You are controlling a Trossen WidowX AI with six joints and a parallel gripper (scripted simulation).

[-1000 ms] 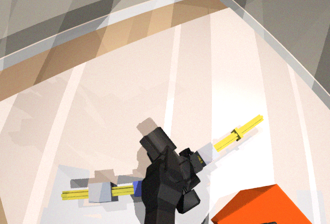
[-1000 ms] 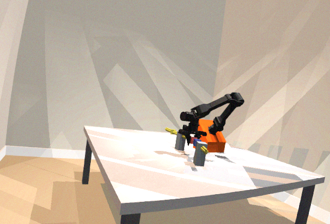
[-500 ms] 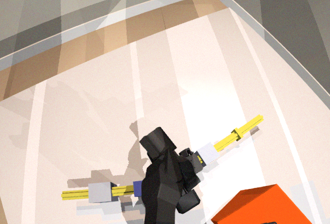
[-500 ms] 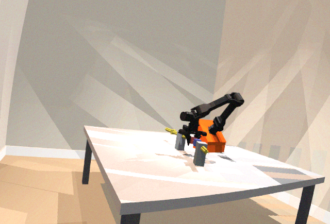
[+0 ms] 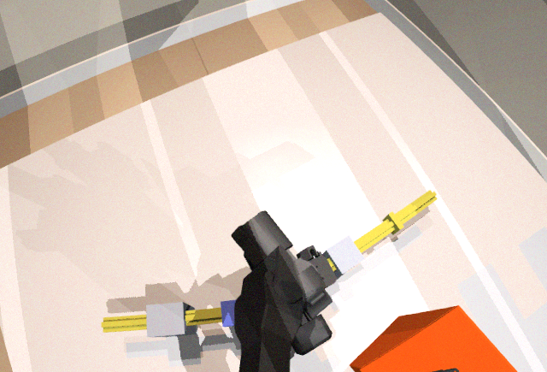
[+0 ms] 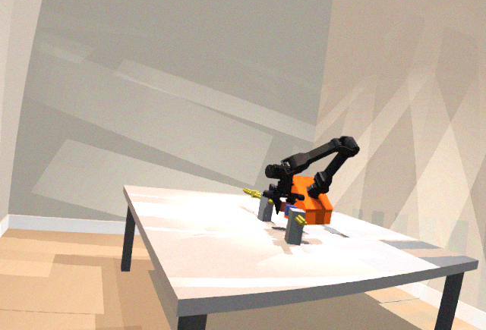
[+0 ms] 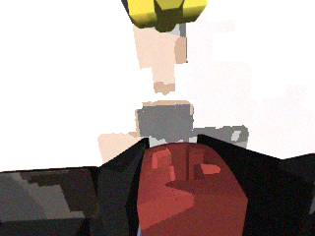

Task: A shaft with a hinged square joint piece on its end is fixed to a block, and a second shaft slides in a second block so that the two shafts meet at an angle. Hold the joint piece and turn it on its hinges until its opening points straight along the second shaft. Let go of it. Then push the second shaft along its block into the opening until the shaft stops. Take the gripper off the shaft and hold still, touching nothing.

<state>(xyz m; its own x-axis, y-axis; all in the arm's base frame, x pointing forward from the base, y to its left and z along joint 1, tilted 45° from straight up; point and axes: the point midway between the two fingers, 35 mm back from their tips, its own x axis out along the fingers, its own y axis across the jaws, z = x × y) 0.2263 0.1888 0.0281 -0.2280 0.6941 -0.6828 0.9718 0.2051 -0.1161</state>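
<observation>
Now: gripper tip 1 cm to the right of the red square joint piece and 4 cm below it.
</observation>
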